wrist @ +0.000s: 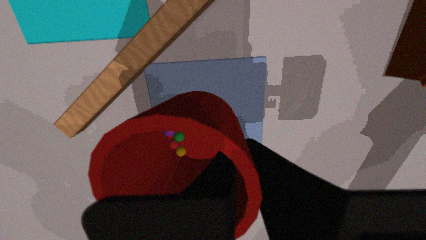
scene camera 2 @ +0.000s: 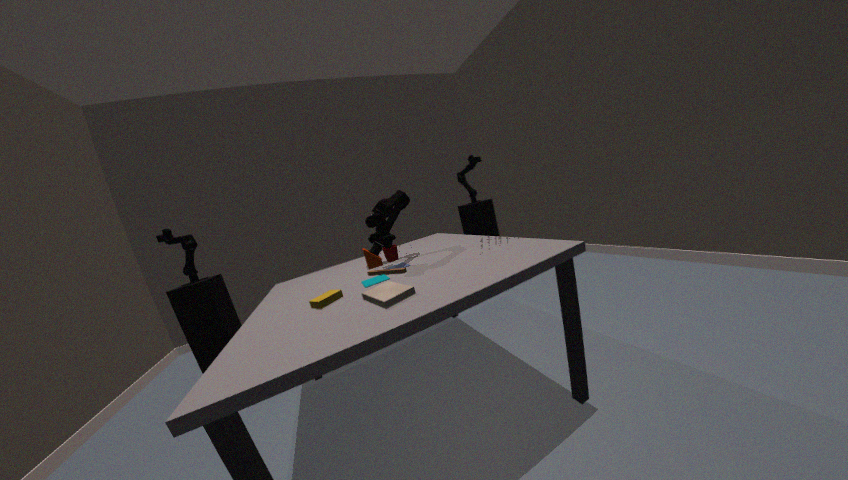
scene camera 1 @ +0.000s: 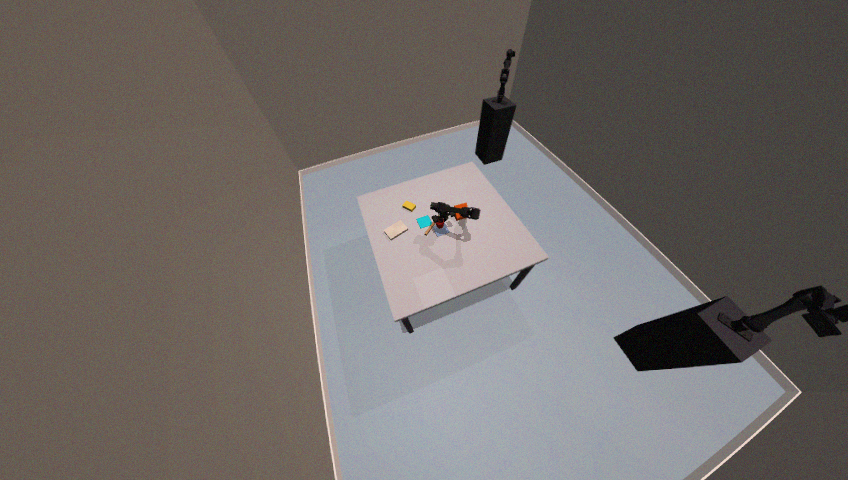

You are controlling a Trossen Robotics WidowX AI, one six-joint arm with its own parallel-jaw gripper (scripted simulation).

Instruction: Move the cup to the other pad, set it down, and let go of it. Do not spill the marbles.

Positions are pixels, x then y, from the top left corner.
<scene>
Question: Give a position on a beige slab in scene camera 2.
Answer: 388,294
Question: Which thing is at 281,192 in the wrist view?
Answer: The gripper.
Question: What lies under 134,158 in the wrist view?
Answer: A red cup.
</scene>
